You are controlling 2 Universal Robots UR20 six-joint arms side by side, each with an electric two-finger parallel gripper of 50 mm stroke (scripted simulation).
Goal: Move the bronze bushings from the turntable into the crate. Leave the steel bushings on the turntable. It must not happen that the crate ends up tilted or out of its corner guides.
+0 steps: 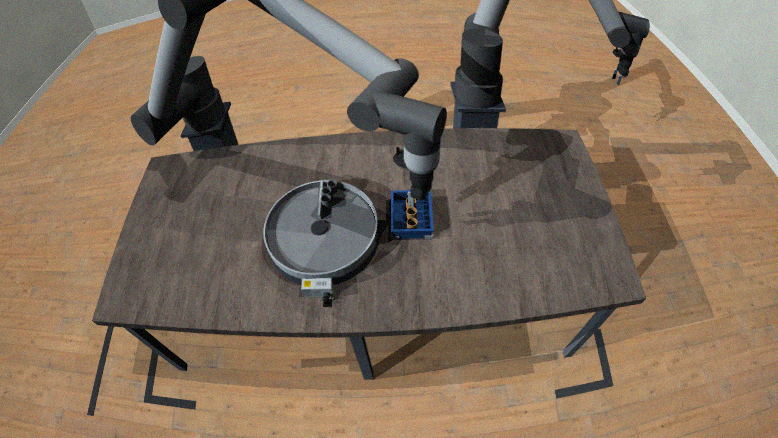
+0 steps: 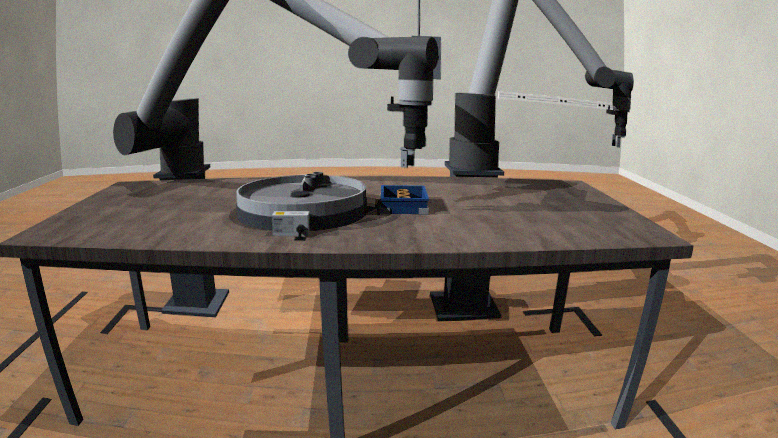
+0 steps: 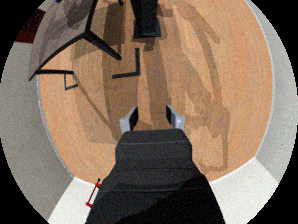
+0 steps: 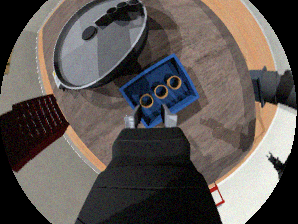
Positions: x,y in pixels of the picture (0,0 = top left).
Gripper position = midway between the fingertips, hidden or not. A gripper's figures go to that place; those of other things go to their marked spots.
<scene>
The right gripper (image 2: pixel 407 166) is 163 cm from the lens. A blue crate (image 2: pixel 419 198) is 160 cm from the lens.
</scene>
